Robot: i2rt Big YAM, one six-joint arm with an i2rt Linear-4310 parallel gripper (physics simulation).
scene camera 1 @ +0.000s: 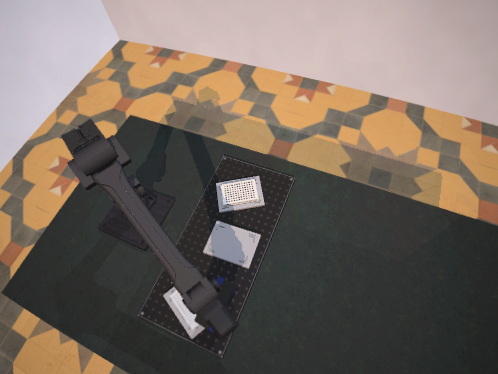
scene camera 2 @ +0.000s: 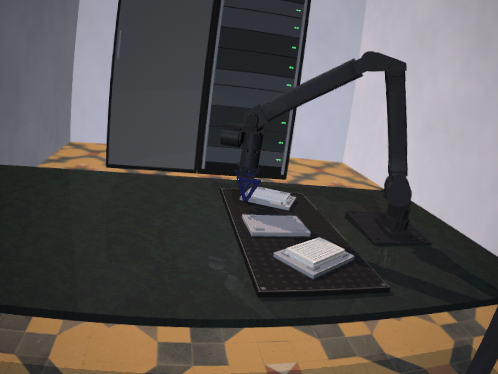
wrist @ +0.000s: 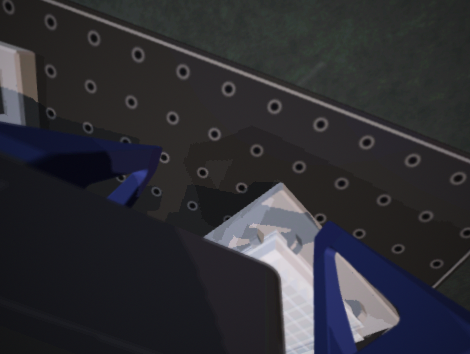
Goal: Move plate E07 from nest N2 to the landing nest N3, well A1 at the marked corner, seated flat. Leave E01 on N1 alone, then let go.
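Observation:
A white gridded plate [scene camera 1: 185, 313] [scene camera 2: 272, 195] [wrist: 296, 305] sits on a pale nest [scene camera 2: 288, 206] [wrist: 285, 201] at the far end of the board, partly hidden by the arm. The middle nest [scene camera 1: 232, 246] [scene camera 2: 276, 226] [wrist: 27, 75] is bare, with small corner marks. A cream well plate [scene camera 1: 240, 192] [scene camera 2: 316, 251] sits on the other end nest [scene camera 1: 261, 201] [scene camera 2: 312, 273]. No E01, E07 or nest labels are readable. My gripper [scene camera 1: 215, 305] [scene camera 2: 245, 200] [wrist: 243, 195] is open and empty, low beside the far plate; one blue finger overlaps that plate in the wrist view. Its exact height is unclear.
A black perforated board [scene camera 1: 284, 189] [scene camera 2: 270, 281] [wrist: 300, 132] carries the three nests on a dark green table [scene camera 1: 375, 275] [scene camera 2: 125, 250]. The arm's base plate [scene camera 1: 122, 227] [scene camera 2: 367, 227] stands beside the board. A server cabinet [scene camera 2: 160, 85] stands behind the table.

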